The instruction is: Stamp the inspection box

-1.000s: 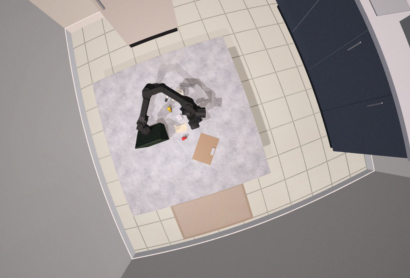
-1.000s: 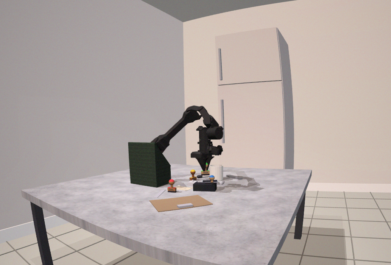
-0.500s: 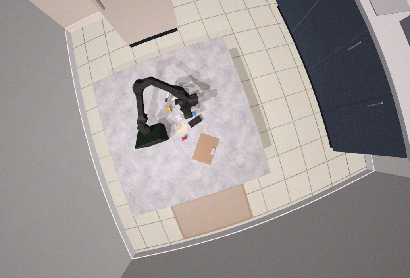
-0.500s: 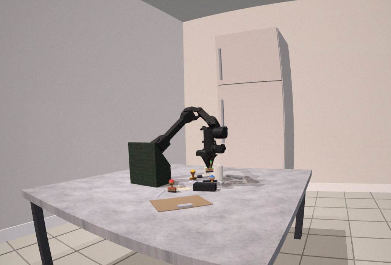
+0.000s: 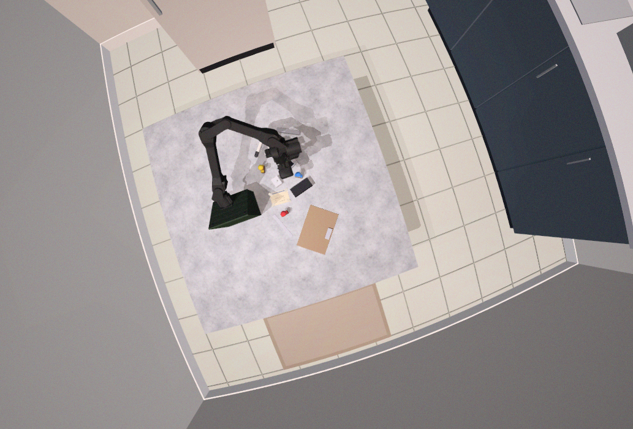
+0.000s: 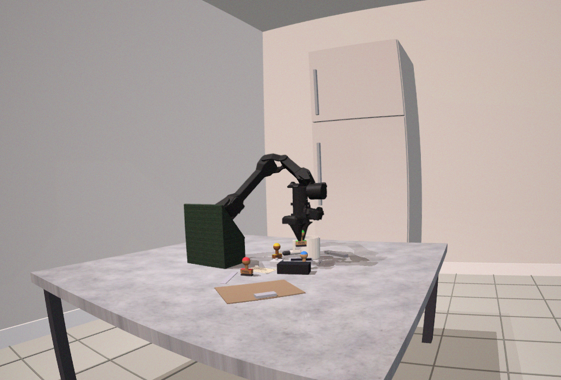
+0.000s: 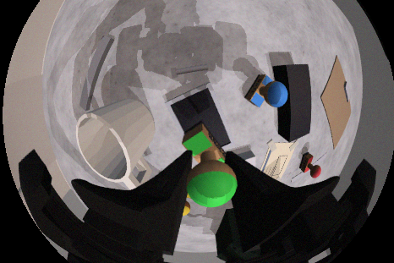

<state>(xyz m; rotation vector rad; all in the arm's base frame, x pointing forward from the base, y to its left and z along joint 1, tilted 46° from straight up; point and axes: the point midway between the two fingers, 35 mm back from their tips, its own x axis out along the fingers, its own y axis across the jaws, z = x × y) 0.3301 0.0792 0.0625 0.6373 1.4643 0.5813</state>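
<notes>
The cream card lies 90 mm behind my gripper tip, 150 mm to the right of it and 90 mm below it. Round my gripper tip: green-knobbed PASS stamp: right at my gripper tip; white cup: 20 mm behind, 100 mm to the left, 50 mm below; blue-knobbed stamp: 50 mm ahead, 70 mm to the right, 70 mm below.
</notes>
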